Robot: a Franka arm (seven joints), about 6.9 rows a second.
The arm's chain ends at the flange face. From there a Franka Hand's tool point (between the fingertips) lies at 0.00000 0.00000 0.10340 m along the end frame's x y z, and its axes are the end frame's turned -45 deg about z.
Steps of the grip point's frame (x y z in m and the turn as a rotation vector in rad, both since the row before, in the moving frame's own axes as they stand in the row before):
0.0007, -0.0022, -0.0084, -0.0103, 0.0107, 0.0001
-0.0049, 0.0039, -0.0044, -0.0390, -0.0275, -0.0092
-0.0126, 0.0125, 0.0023, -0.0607, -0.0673, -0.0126
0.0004, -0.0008, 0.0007, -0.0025, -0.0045, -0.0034
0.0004, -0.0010, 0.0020, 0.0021, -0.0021, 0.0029
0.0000, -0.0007, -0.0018, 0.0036, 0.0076, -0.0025
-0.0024, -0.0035, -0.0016, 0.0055, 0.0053, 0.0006
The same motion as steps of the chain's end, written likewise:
-0.0026, -0.0020, -0.0084, 0.0003, 0.0148, 0.0001
-0.0016, 0.0014, -0.0043, -0.0470, 0.0081, -0.0092
0.0004, 0.0084, 0.0027, -0.0905, -0.0047, -0.0126
-0.0001, -0.0014, 0.0007, -0.0049, -0.0014, -0.0034
-0.0001, -0.0010, 0.0020, 0.0000, -0.0030, 0.0029
-0.0008, 0.0003, -0.0018, 0.0079, 0.0028, -0.0025
-0.0042, 0.0000, -0.0016, 0.0076, -0.0001, 0.0006

